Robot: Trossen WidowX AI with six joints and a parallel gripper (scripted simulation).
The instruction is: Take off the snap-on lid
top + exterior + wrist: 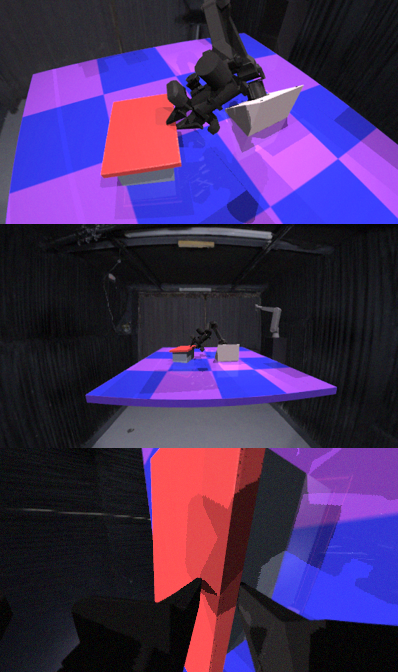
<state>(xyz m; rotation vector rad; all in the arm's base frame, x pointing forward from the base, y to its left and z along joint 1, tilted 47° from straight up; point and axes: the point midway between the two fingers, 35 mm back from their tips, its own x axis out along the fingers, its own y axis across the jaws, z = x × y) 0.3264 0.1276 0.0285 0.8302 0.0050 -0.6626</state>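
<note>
Right now the red lid is 8 cm ahead of my gripper tip and 2 cm to the right of it. Round my gripper tip: storage box: 7 cm ahead, 2 cm to the right, 6 cm below.
</note>
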